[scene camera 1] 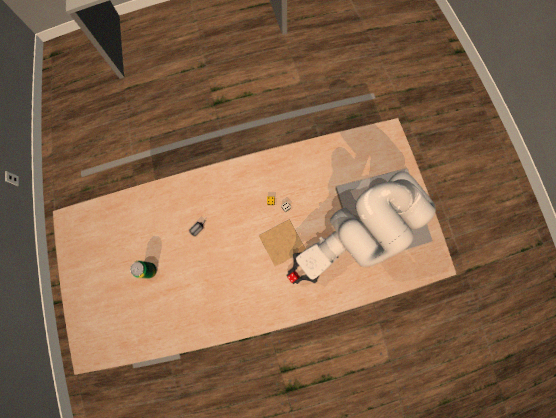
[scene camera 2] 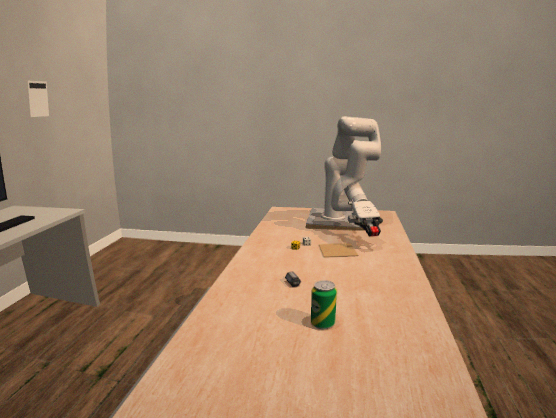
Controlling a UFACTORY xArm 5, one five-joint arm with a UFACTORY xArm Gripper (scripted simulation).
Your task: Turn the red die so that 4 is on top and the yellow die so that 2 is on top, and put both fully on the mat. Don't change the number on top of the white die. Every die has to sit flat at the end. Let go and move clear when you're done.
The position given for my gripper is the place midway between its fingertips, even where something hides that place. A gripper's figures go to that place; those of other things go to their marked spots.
Labels:
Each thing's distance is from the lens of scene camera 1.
my gripper [scene camera 1: 290, 278]: 1.19 m
brown mat [scene camera 1: 281, 242]: 1.27 m

